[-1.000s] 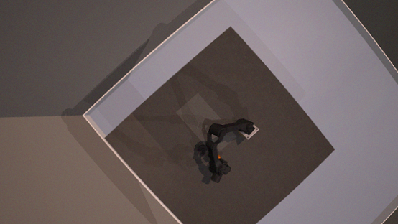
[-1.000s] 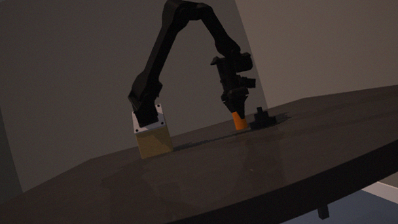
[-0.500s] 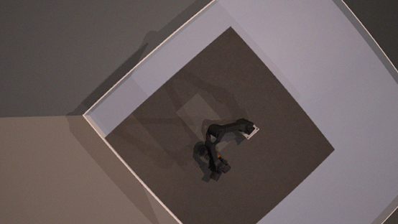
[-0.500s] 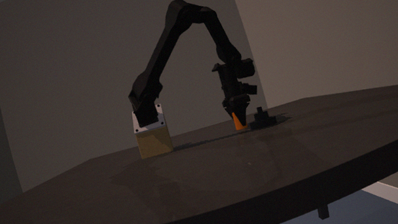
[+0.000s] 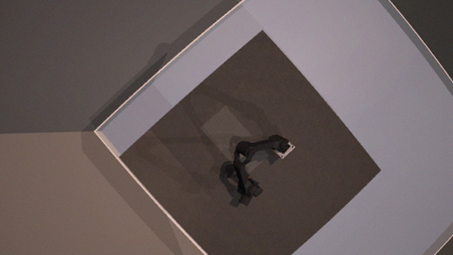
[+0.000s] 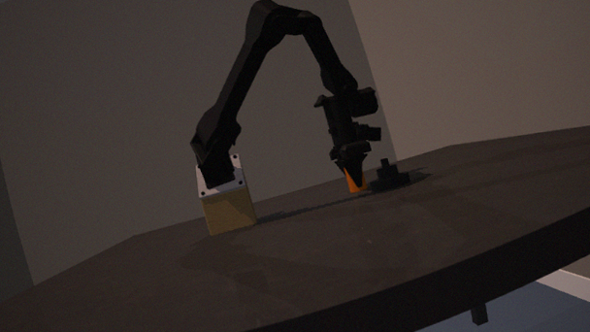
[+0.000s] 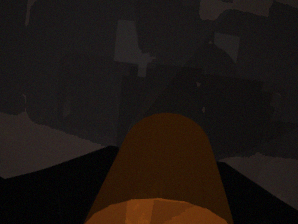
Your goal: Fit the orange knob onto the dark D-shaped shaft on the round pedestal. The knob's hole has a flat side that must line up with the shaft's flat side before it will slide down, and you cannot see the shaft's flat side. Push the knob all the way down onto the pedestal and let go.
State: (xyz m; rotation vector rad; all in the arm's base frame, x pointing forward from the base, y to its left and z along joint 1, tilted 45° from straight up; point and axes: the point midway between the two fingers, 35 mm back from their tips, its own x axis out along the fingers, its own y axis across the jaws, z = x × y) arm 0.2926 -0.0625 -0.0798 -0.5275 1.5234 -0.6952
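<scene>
My gripper tip is now 12 cm to the left of the round pedestal, 4 cm short of it and 2 cm below it. Also, from my gripper tip: orange knob 2 cm above.
</scene>
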